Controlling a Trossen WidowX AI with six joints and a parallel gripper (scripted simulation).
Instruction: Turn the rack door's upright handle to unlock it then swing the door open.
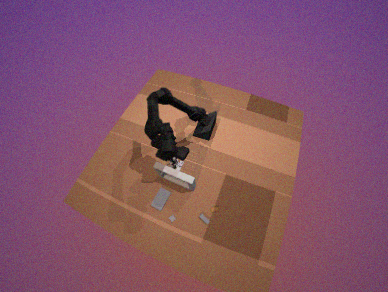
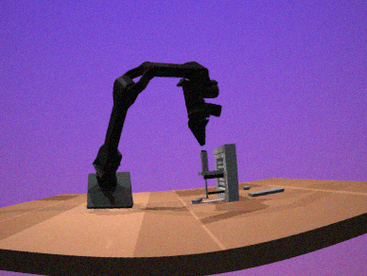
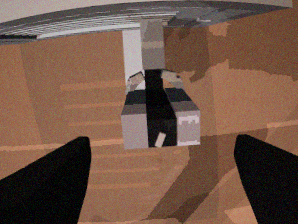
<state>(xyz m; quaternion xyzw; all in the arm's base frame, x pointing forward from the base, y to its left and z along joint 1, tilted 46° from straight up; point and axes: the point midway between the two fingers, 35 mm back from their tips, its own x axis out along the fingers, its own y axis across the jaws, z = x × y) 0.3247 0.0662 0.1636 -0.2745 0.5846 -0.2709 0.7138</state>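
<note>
Right now my gripper tip is 1 cm past the upright handle and 8 cm above it. From my gripper tip the other things lie so: orange piece (14 cm ahead, 31 cm to the left, 18 cm below); flat grey plate (21 cm ahead, 18 cm below).
</note>
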